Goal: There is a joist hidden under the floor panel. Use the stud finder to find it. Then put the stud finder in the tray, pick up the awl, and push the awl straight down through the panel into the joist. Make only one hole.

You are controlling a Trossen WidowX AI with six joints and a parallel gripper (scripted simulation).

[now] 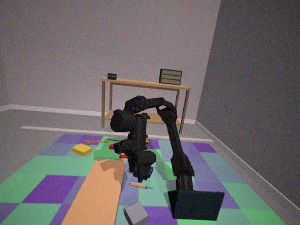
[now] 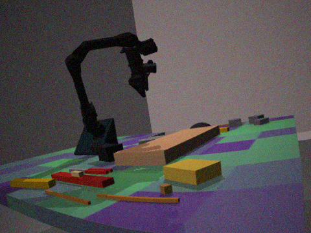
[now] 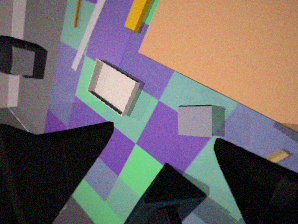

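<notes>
Now: the stud finder 70 mm behind my gripper tip, 250 mm to the right of it and 210 mm below it. Also, from my gripper tip: yellow block (340 mm ahead, 500 mm to the right, 210 mm below); awl (70 mm behind, 170 mm to the right, 220 mm below).
</notes>
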